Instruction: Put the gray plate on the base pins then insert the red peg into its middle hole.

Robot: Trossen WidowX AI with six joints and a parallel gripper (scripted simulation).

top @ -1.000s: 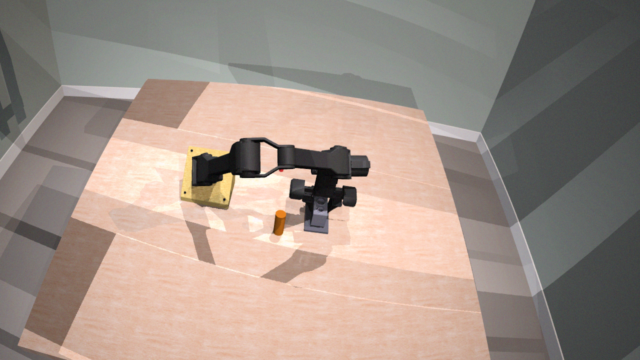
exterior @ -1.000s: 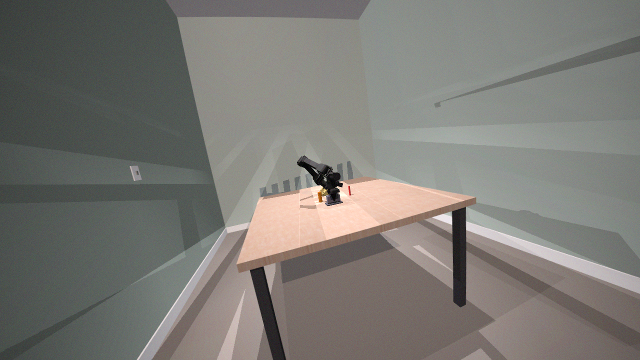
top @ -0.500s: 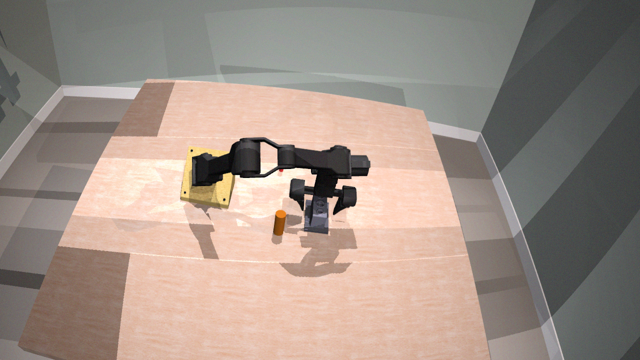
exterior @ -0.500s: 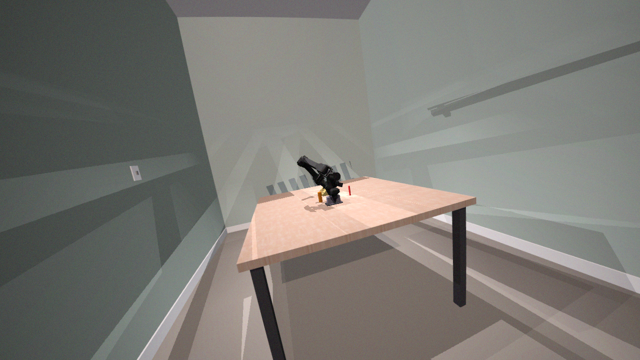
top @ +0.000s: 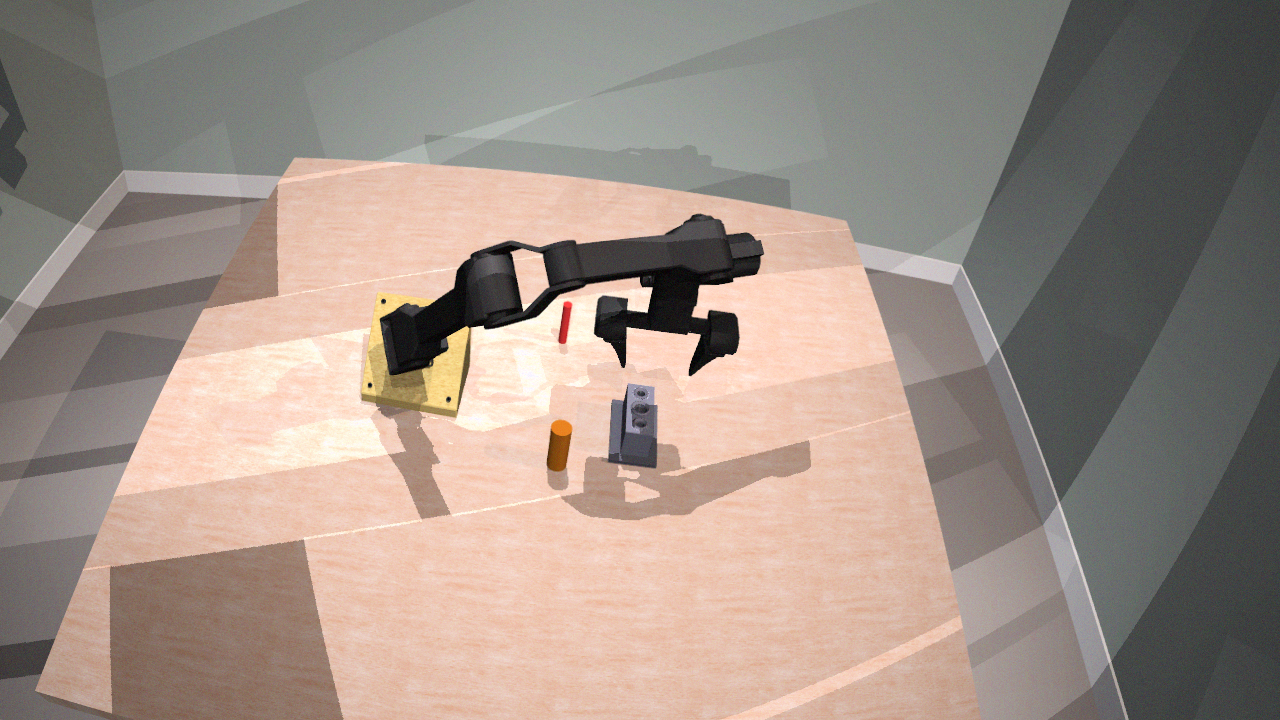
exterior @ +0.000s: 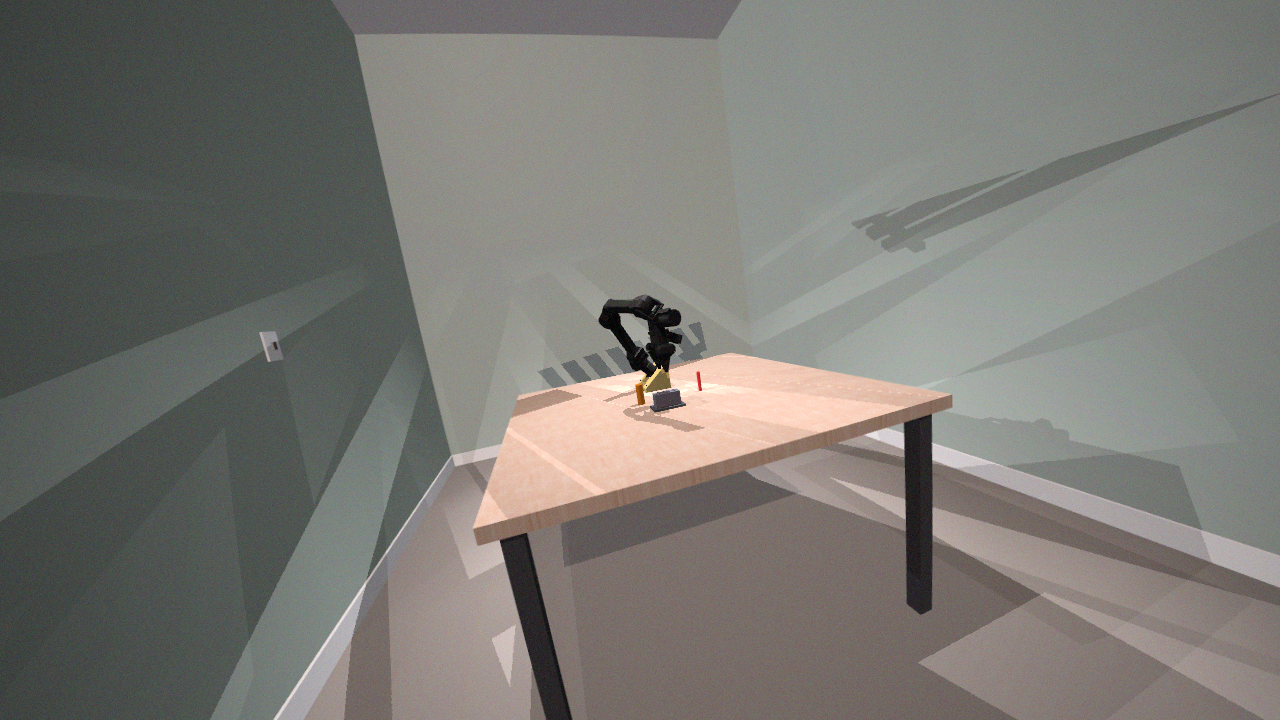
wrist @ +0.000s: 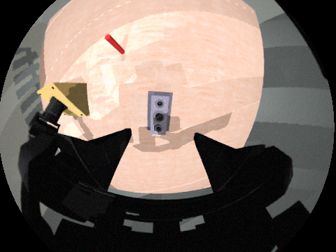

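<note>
The red peg is 20 cm to the left of my gripper tip, 10 cm below it and 10 cm behind it. Also, from my gripper tip: orange cylinder 13 cm behind, 10 cm below, 5 cm to the right; gray plate 9 cm below, 1 cm behind; gray base 13 cm below, 1 cm behind.
</note>
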